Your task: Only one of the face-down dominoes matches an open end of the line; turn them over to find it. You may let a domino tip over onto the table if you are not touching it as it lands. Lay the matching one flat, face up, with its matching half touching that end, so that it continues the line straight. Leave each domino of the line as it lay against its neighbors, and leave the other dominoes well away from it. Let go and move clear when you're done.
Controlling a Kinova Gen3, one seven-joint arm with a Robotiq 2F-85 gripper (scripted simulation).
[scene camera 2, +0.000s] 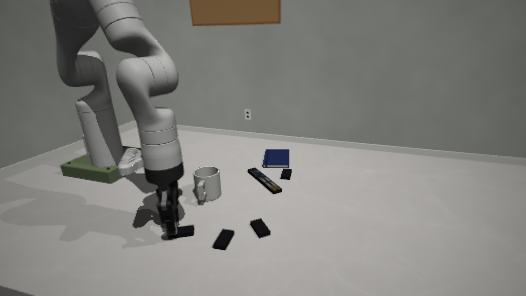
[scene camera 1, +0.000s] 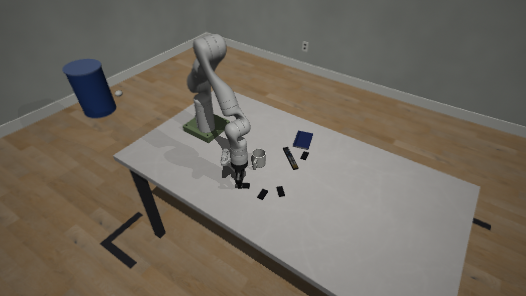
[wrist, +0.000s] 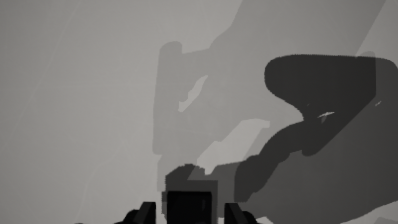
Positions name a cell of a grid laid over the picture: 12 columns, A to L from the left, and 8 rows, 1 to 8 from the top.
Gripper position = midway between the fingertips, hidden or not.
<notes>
In view: my gripper (scene camera 2: D7) and a white mug (scene camera 2: E6).
The wrist view misses the white mug: it is out of frame.
</notes>
